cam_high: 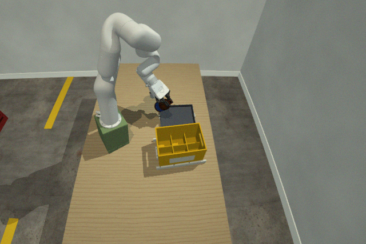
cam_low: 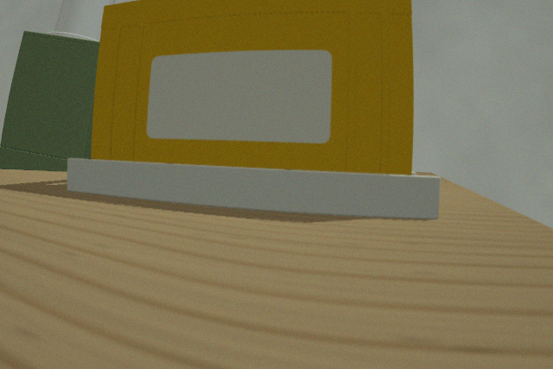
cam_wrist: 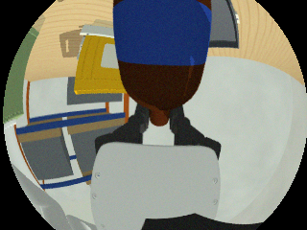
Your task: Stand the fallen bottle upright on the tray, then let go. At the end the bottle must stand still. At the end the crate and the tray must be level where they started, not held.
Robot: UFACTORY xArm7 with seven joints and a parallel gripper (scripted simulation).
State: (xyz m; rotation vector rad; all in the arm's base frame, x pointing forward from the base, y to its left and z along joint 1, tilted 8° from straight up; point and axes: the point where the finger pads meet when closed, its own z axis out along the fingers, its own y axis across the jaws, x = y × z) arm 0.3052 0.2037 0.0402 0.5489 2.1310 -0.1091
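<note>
Right now my hand is 30 mm past the bottle, 10 mm to the right of it and 50 mm above it. From my hand the other things lie so: dark grey tray: 60 mm ahead, 50 mm to the left, 200 mm below; crate: 110 mm ahead, 220 mm to the right, 120 mm below.
</note>
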